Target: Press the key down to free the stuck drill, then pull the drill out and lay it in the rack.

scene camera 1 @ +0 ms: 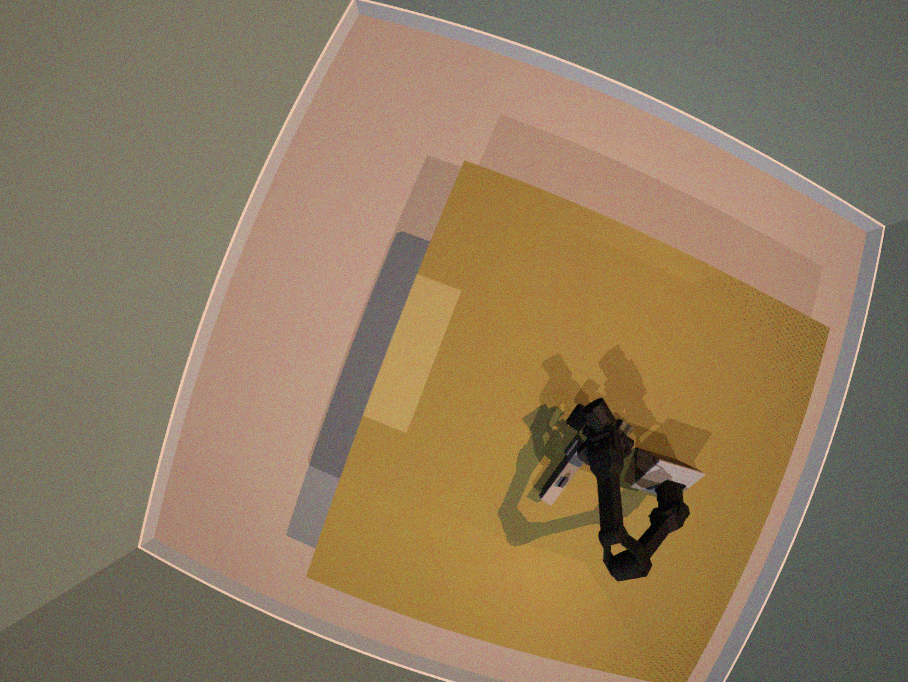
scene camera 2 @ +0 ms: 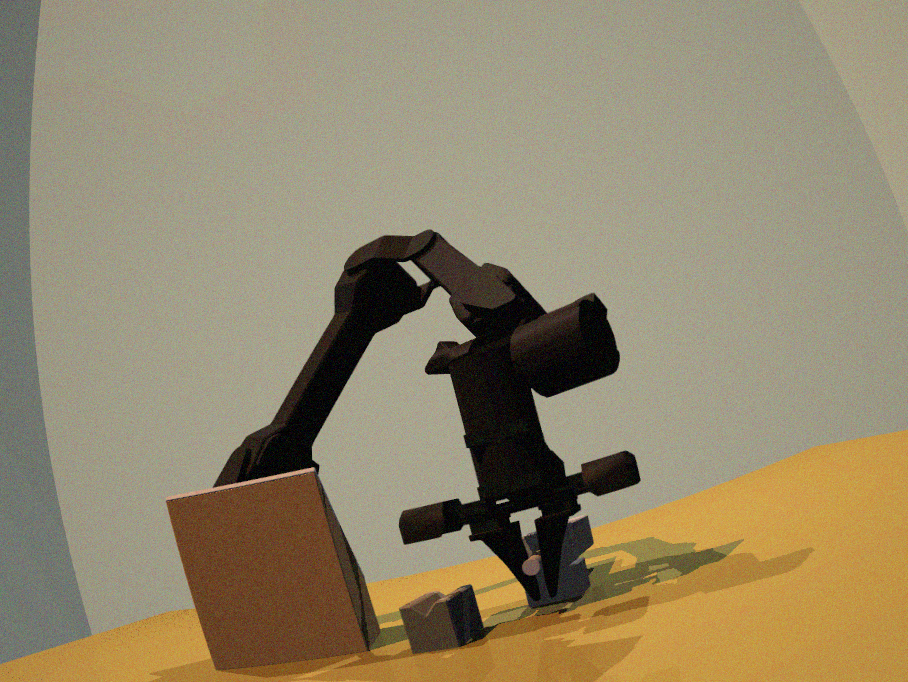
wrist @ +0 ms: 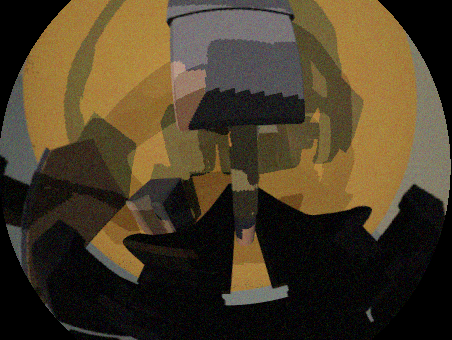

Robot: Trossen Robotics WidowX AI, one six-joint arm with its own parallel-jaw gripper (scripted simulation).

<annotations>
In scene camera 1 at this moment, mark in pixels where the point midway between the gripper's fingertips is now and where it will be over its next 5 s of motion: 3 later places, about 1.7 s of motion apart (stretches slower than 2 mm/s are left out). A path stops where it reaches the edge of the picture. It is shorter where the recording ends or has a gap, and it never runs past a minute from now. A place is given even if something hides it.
The gripper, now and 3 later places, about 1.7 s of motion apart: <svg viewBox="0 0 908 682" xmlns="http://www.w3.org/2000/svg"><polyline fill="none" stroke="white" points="591,427 603,412 609,411 619,414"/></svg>
</annotations>
